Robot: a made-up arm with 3 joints. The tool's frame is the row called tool.
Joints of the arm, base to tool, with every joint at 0 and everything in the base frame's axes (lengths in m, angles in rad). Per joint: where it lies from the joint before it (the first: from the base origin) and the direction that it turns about. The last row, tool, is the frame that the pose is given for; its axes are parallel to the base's.
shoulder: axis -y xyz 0 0 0.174
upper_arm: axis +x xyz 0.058 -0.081 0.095
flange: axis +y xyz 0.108 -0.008 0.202
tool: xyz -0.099 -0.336 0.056
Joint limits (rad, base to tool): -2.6..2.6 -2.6..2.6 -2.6..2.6
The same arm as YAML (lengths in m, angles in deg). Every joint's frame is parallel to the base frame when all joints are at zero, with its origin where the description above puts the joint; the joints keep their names.
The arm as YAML. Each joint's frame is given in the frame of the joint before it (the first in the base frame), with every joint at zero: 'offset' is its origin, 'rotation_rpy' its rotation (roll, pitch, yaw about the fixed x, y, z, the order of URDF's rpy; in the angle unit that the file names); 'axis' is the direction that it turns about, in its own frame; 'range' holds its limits. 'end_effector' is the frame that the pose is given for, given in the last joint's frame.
length_unit: m
angle_unit: deg
chain:
  - id: shoulder
    offset: [0.0, 0.0, 0.174]
    rotation_rpy: [0.0, 0.0, 0.0]
    axis: [0.0, -1.0, 0.0]
    range: [-148.97, 148.97]
  - id: upper_arm
    offset: [0.058, -0.081, 0.095]
    rotation_rpy: [0.0, 0.0, 0.0]
    axis: [1.0, 0.0, 0.0]
    range: [-148.97, 148.97]
  - id: flange
    offset: [0.108, -0.008, 0.202]
    rotation_rpy: [0.0, 0.0, 0.0]
    axis: [0.0, 1.0, 0.0]
    range: [-148.97, 148.97]
end_effector:
  offset: [-0.099, -0.336, 0.056]
  rotation_rpy: [0.0, 0.0, 0.0]

